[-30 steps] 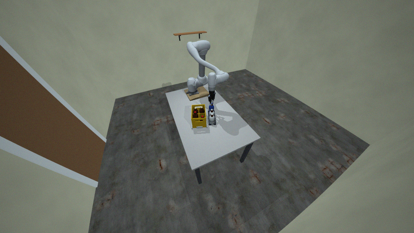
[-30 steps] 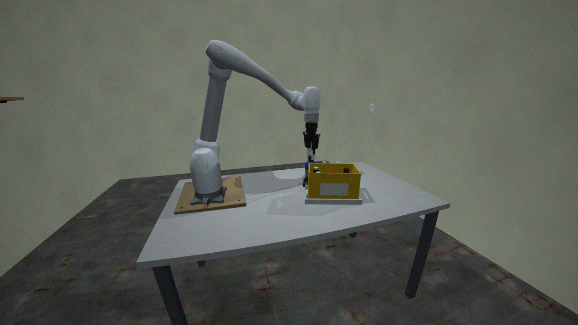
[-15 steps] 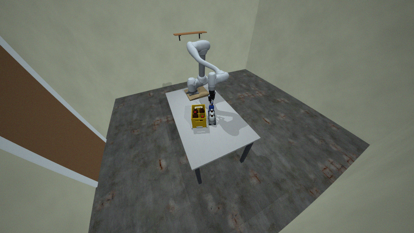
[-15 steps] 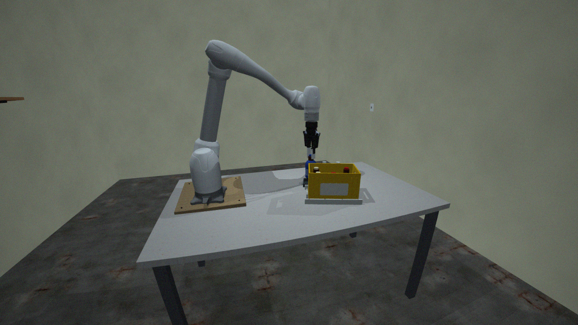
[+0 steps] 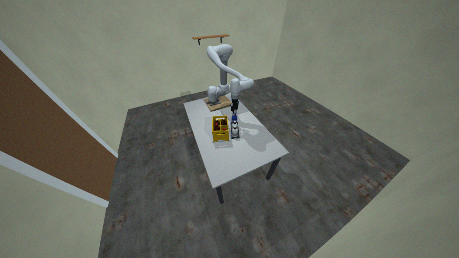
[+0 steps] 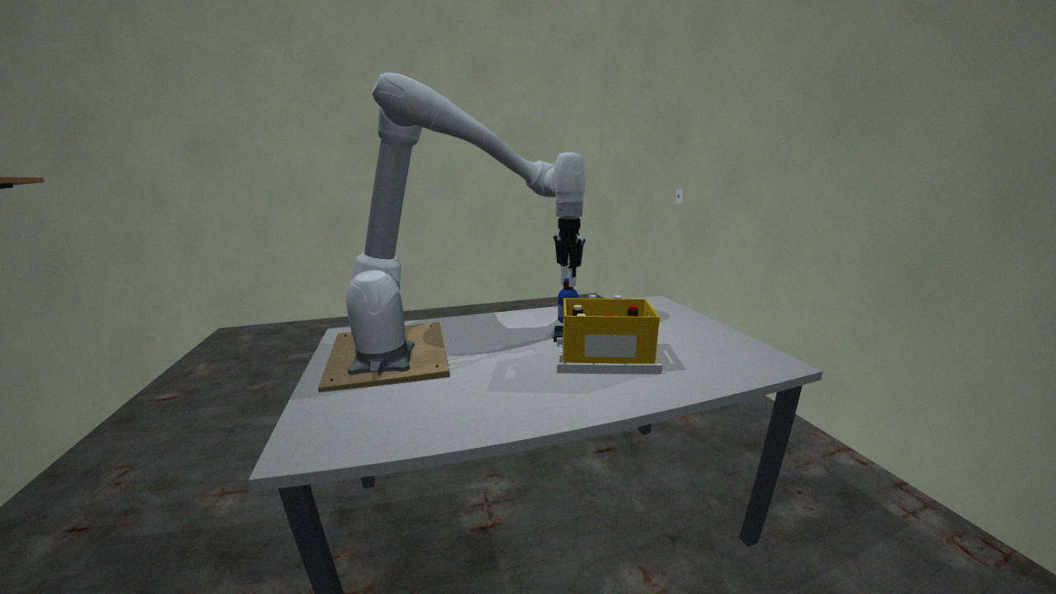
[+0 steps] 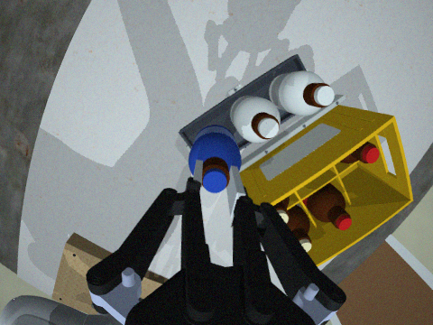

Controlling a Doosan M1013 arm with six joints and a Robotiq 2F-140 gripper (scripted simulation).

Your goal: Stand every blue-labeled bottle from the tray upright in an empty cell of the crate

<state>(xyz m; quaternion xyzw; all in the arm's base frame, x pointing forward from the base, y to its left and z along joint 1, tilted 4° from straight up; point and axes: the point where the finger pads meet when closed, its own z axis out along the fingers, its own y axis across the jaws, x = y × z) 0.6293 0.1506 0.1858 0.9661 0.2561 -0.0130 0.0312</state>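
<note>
My hand is 9 cm above the blue-labeled bottle. Also, from my hand: yellow crate 21 cm to the right, 14 cm below, 7 cm ahead.
</note>
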